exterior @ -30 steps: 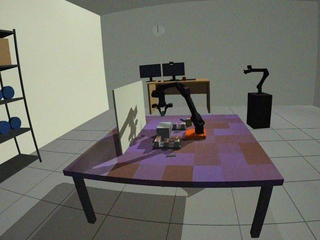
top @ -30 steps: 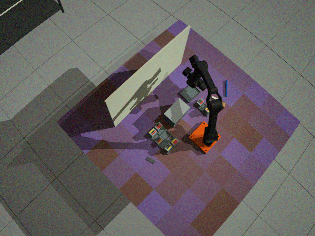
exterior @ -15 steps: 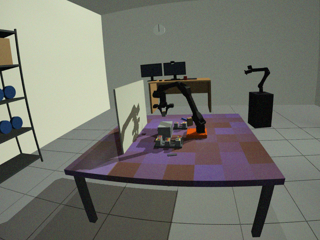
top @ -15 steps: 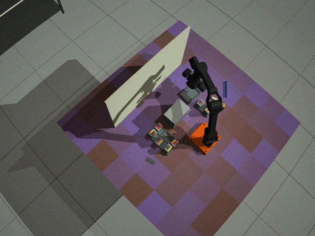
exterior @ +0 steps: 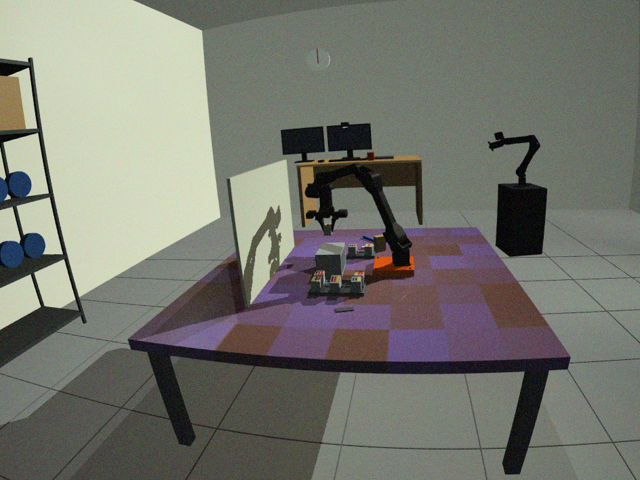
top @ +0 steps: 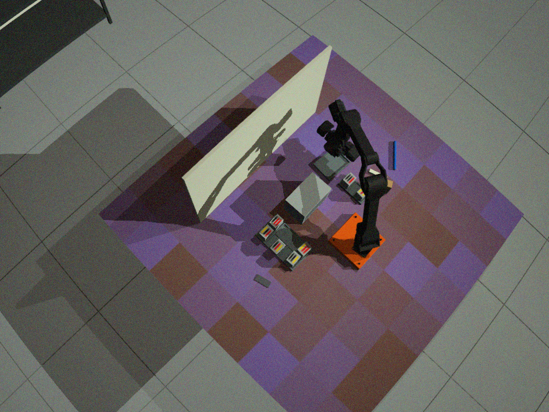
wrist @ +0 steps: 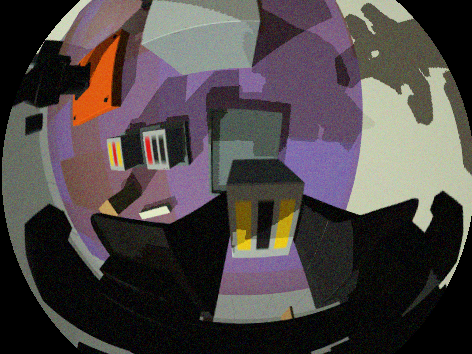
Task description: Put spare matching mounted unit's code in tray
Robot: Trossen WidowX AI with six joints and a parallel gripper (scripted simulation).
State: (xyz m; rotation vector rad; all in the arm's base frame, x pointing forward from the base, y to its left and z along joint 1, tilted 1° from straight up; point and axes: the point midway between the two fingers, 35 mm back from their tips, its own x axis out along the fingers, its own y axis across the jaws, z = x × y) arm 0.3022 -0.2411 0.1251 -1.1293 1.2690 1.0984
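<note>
Right now my gripper tip is 110 mm above the dark grey tray, 10 mm to the right of it and 10 mm past it. From my gripper tip the other things lie so: grey spare 20 mm above; mounted unit 220 mm to the left, 60 mm below, 10 mm behind; tan block 240 mm behind, 80 mm below, 30 mm to the right.
</note>
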